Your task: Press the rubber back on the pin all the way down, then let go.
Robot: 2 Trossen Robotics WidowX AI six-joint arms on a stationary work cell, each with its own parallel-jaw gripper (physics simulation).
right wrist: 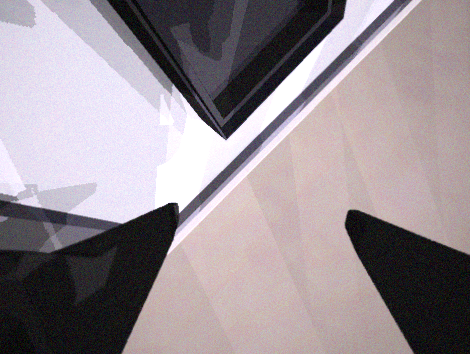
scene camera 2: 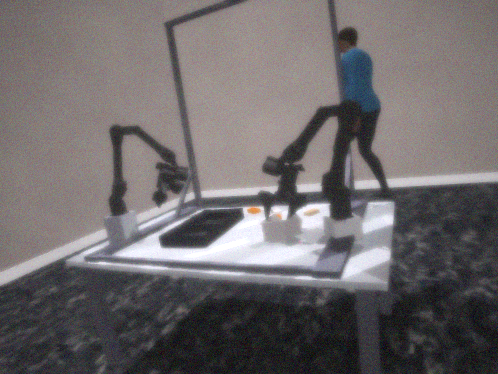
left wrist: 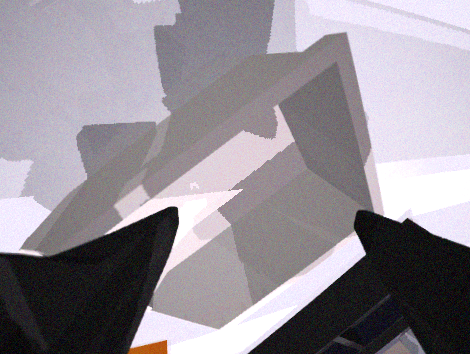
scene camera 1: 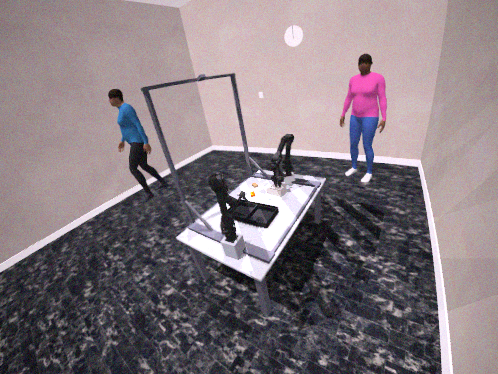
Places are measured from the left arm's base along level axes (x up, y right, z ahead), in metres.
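Pixels of known places: left gripper, fingertip midpoint: (scene camera 2: 277, 221) (left wrist: 266, 216) (scene camera 1: 278, 187); right gripper, fingertip midpoint: (right wrist: 261, 213) (scene camera 2: 161, 201) (scene camera 1: 248, 209); left arm's base, link origin: (scene camera 2: 341, 216) (scene camera 1: 288, 174); right arm's base, link origin: (scene camera 2: 119, 214) (scene camera 1: 231, 238).
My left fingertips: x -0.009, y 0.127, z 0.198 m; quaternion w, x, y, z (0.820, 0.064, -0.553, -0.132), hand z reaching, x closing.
Note:
For each thing: its top centre in the pictures, then the offset to it from my left fingertips. "spot": a spot on its surface instead. Level surfaces: height alone.
- small pale open box, surface spot: (left wrist: 310, 210) spot: dz +0.044, dx -0.016, dy +0.004 m
- black divided tray, top centre: (left wrist: 353, 351) (scene camera 2: 204, 220) (scene camera 1: 250, 209) dz +0.267, dx -0.011, dy +0.246 m
- white table, surface height: dx -0.062 m
- orange disc, top centre: (scene camera 2: 253, 209) dz +0.021, dx -0.046, dy +0.431 m
- small orange thing, top centre: (scene camera 2: 273, 216) dz -0.036, dx -0.047, dy +0.236 m
- tan piece, top centre: (scene camera 2: 311, 210) dz -0.204, dx -0.046, dy +0.212 m
The pin and its rubber back cannot be made out in any view. My left gripper (scene camera 1: 278, 185) (scene camera 2: 280, 215) (left wrist: 266, 216) is open, with nothing between its fingers. It points down over or beside a small pale open box (scene camera 1: 274, 192) (scene camera 2: 281, 232) (left wrist: 310, 210); the exact height is hard to tell. In the left wrist view the box's walls and inner floor show beyond and between the fingertips. My right gripper (scene camera 2: 166, 195) (right wrist: 261, 213) is open and empty, raised near the black tray, over the table's far edge.
A black divided tray (scene camera 2: 185, 241) (right wrist: 300, 52) lies on the white table (scene camera 2: 240, 254). An orange disc (scene camera 2: 254, 211), a small orange thing (scene camera 2: 279, 216) and a tan piece (scene camera 2: 311, 212) lie near the left gripper. A grey frame (scene camera 1: 162, 132) stands along the table.

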